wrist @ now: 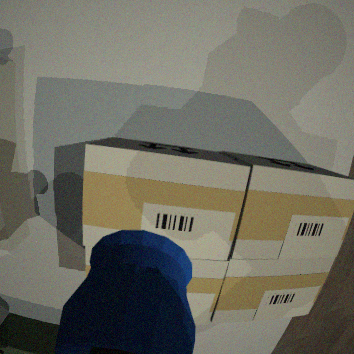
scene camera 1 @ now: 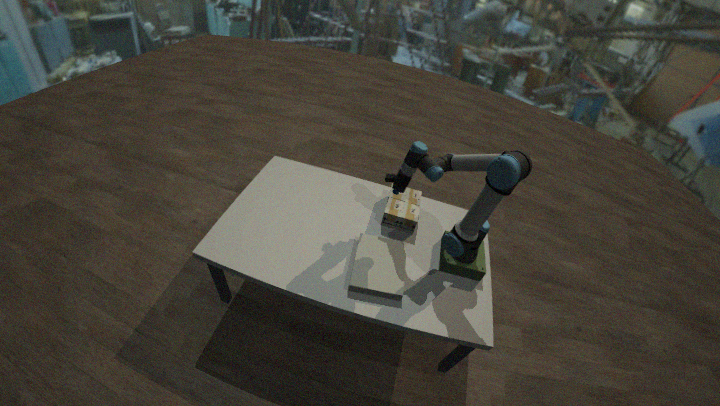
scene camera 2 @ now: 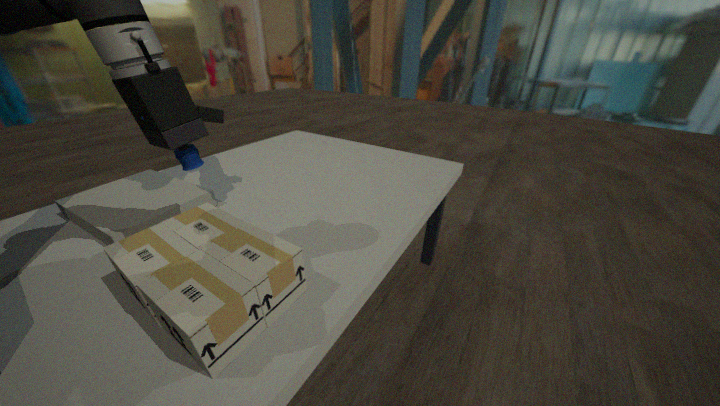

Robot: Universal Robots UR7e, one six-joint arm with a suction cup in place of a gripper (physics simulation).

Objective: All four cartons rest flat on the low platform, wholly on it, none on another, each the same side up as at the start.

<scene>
low grey platform: wrist 21,226; scene camera 1; scene camera 2
same spot on low grey platform: (scene camera 1: 379,267) = (scene camera 2: 129,192)
</scene>
